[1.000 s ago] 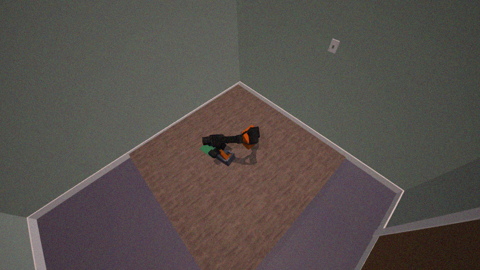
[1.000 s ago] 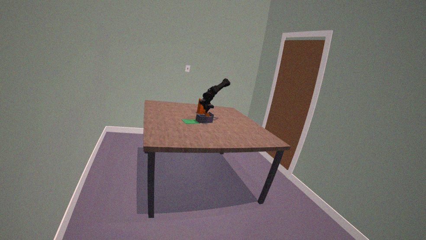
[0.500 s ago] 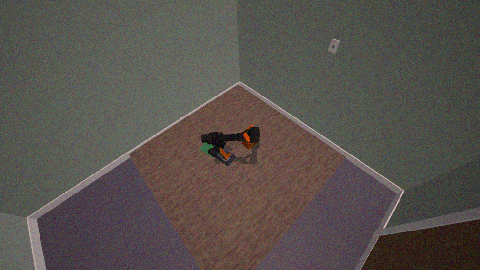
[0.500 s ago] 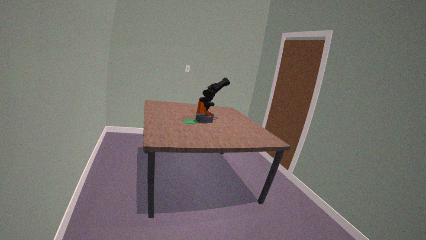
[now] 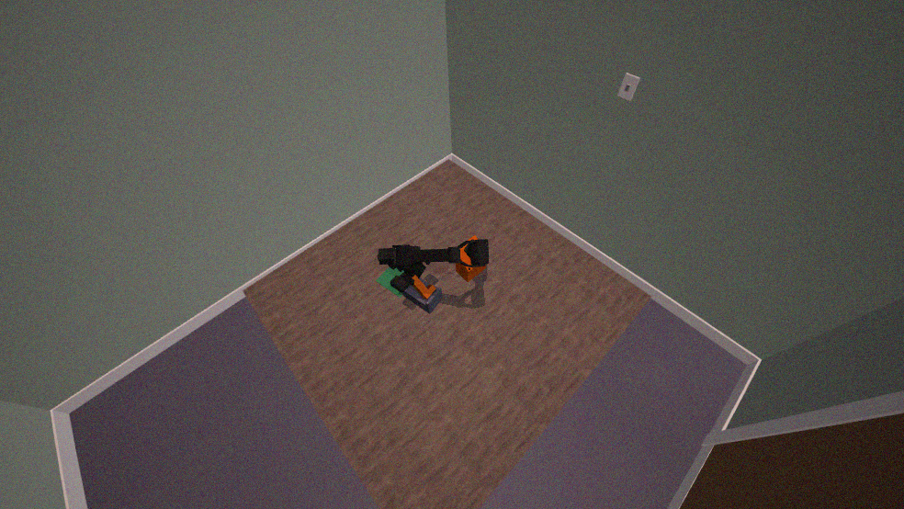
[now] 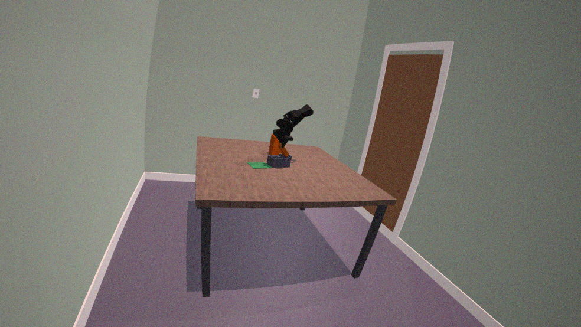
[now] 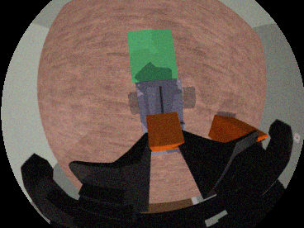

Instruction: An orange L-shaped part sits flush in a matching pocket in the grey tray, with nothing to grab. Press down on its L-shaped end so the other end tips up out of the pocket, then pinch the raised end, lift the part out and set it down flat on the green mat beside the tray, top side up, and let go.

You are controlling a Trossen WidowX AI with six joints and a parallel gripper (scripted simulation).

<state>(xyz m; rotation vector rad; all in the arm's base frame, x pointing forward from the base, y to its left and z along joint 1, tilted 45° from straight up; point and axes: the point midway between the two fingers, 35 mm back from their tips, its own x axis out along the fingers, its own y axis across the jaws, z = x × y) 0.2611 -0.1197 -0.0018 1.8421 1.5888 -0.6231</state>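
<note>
Right now my gripper tip is 16 cm above the green mat, 15 cm to the left of it and 1 cm past it. Round my gripper tip: orange L-shaped part: 3 cm to the left, 3 cm below, 2 cm behind.
</note>
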